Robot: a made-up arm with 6 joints. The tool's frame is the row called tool. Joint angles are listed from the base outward.
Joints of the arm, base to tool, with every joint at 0 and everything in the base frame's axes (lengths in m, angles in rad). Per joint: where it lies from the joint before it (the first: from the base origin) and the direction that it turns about. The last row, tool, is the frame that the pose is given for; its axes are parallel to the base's.
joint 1: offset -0.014 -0.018 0.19 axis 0 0 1
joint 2: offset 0.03 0.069 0.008 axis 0 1 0
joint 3: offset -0.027 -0.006 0.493 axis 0 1 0
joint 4: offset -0.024 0.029 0.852 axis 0 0 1
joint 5: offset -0.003 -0.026 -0.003 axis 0 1 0
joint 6: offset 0 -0.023 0.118 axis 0 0 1
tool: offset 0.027 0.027 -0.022
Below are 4 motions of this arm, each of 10 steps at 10 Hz.
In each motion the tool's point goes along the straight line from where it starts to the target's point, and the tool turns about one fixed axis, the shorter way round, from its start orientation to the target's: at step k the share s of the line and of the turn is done. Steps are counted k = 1, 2, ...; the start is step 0. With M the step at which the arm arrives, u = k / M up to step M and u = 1 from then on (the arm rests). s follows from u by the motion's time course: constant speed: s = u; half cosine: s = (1 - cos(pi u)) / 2; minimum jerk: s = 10 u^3 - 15 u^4 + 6 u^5.
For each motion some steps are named. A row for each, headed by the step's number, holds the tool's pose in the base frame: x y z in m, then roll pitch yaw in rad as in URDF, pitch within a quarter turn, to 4 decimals.
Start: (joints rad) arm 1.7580 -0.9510 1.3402 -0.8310 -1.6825 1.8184
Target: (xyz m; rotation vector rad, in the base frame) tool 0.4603 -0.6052 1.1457 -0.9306 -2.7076 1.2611
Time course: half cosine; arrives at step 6
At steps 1, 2, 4, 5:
1: -0.0808 -0.2495 1.2425 -1.4626 0.5096 2.5710
2: 0.0253 -0.3193 1.2235 -1.6429 0.4561 2.5507
4: 0.3153 -0.5099 1.1716 -2.1105 0.3030 2.5508
5: 0.4215 -0.5797 1.1526 -2.2764 0.2493 2.5691

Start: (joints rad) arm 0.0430 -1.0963 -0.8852 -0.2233 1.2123 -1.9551
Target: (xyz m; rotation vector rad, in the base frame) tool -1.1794 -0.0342 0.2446 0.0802 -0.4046 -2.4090
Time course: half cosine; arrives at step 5
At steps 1, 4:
1: -1.2420 -0.0771 0.1099 0.6245 0.4262 -1.8209
4: -1.1860 -0.0387 0.2304 0.3323 0.0083 -2.3852

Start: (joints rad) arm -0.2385 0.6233 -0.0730 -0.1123 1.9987 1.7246
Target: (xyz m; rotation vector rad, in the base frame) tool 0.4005 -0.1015 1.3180 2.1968 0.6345 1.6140
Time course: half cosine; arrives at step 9
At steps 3, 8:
3: 0.6772 -0.1394 1.2980 2.4457 -0.2528 1.0734
8: 0.4116 -0.1030 1.3172 2.1113 -0.9052 1.1193

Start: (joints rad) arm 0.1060 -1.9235 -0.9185 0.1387 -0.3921 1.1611
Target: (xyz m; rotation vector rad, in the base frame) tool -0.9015 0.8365 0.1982 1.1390 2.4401 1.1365
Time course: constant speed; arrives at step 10
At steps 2, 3, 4, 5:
2: -0.6968 0.1566 -0.6887 2.9271 0.0155 2.0131
3: -0.7223 0.2416 -0.5778 2.8541 -0.0110 2.0462
4: -0.7479 0.3265 -0.4670 2.7803 -0.0350 2.0811
5: -0.7735 0.4115 -0.3561 2.7056 -0.0563 2.1177

